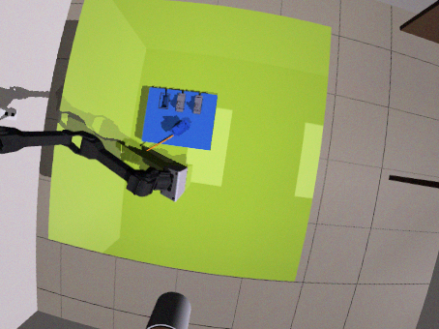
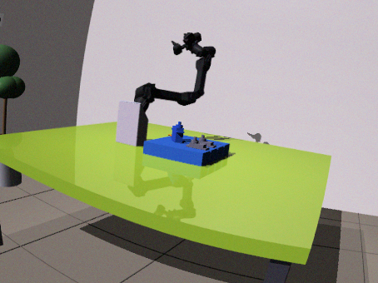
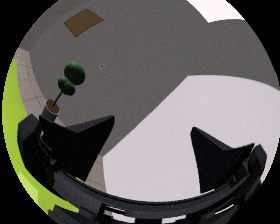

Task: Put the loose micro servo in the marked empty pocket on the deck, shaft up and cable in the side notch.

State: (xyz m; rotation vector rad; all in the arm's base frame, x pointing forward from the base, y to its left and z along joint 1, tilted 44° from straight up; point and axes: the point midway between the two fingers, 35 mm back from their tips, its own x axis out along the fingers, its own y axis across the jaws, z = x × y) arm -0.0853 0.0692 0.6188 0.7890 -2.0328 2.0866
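The blue deck lies 36 cm ahead of my gripper tip, 46 cm to the right of it and 51 cm below it.
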